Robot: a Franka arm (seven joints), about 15 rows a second.
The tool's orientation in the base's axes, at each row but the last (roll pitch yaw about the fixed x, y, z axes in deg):
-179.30 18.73 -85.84
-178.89 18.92 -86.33
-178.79 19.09 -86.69
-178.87 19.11 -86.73
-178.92 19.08 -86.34
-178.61 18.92 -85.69
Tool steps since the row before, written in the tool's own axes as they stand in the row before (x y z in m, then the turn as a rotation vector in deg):
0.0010 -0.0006 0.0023 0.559 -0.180 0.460
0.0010 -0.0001 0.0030 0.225 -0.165 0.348
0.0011 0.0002 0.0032 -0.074 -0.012 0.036
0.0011 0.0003 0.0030 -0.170 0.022 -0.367
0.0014 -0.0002 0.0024 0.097 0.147 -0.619
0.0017 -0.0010 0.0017 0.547 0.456 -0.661
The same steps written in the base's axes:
0.0006 -0.0002 -0.0025 0.213 -0.368 -0.613
0.0002 0.0000 -0.0032 0.178 -0.090 -0.399
-0.0001 0.0000 -0.0034 0.008 0.082 -0.010
-0.0002 -0.0001 -0.0032 -0.032 0.039 0.402
0.0003 -0.0005 -0.0027 -0.140 -0.303 0.551
0.0011 -0.0010 -0.0021 -0.416 -0.762 0.437

